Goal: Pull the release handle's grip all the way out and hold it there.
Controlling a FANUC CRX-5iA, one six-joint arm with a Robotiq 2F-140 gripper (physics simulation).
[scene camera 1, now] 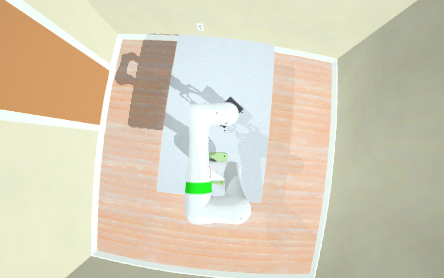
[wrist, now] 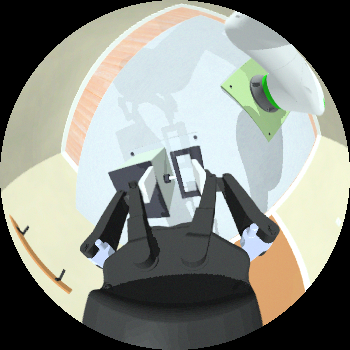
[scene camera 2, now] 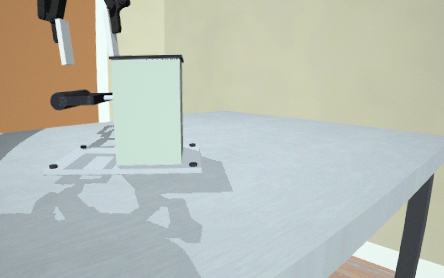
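Note:
The release handle's dark frame-shaped grip stands out sideways from a pale green housing with a black top. A short light rod shows between grip and housing. In scene camera 1 the housing's black top shows beside the arm's wrist, and the grip cannot be made out. My gripper is partly open and empty, pointing down. Its fingertips are above the grip's height in scene camera 2. In the wrist view one pale fingertip overlaps the housing top, and the other overlaps the grip's outer bar.
The housing stands on a light base plate with dark bolts, on the grey table. The white arm reaches over the table from its green mounting plate. Shadows lie around the housing.

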